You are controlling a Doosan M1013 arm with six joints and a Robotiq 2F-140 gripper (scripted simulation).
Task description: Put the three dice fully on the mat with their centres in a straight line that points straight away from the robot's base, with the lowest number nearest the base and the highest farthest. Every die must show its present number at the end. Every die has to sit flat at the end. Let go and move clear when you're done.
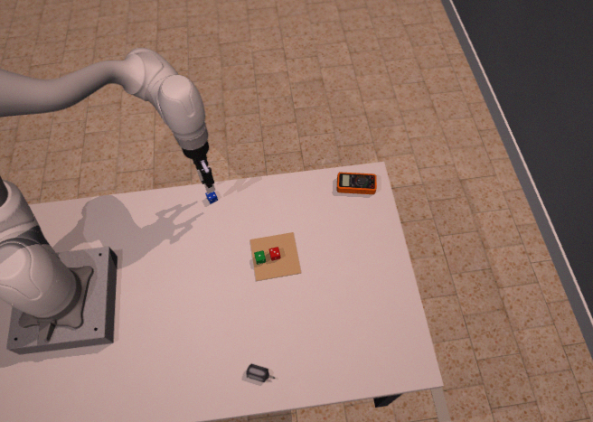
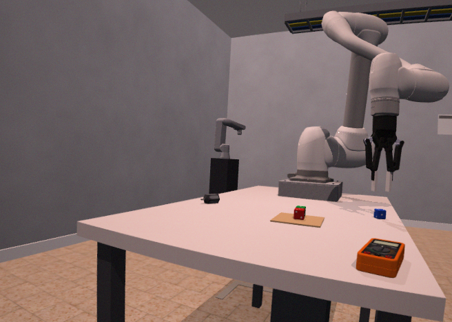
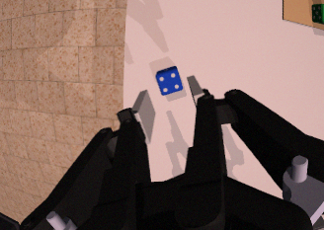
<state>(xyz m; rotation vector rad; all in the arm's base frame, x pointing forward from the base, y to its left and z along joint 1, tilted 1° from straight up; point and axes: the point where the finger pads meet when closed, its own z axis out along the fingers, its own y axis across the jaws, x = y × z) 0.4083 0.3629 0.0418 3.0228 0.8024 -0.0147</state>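
Right now my hand is 11 cm above the blue die. The rest, counted from my hand: red die: 21 cm to the right, 21 cm ahead, 10 cm below; green die: 22 cm to the right, 17 cm ahead, 10 cm below; tan mat: 21 cm to the right, 21 cm ahead, 12 cm below.
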